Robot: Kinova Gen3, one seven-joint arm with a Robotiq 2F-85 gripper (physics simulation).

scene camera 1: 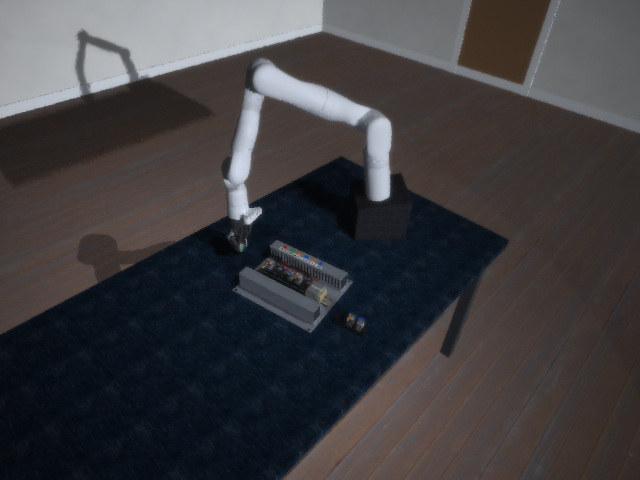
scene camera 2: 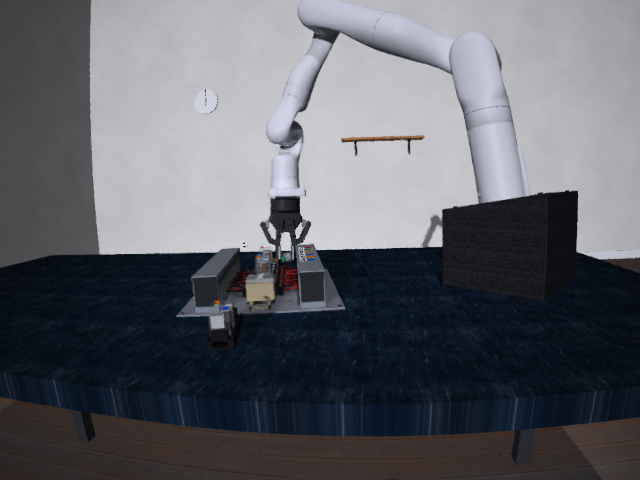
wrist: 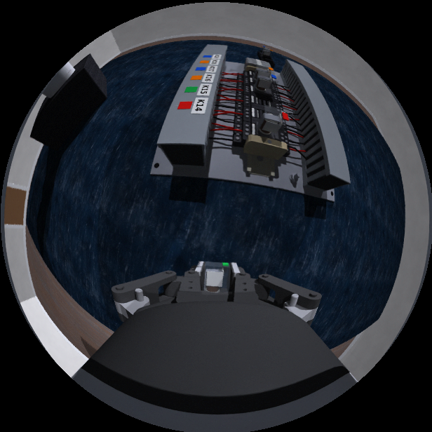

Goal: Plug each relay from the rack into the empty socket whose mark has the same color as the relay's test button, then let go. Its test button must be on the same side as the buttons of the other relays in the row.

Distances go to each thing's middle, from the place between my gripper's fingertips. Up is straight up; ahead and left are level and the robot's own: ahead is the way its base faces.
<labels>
Now: the grey mounting plate (scene camera 2: 288, 302) 27 cm to the left of my hand, 3 cm ahead of it and 1 cm below it.
</labels>
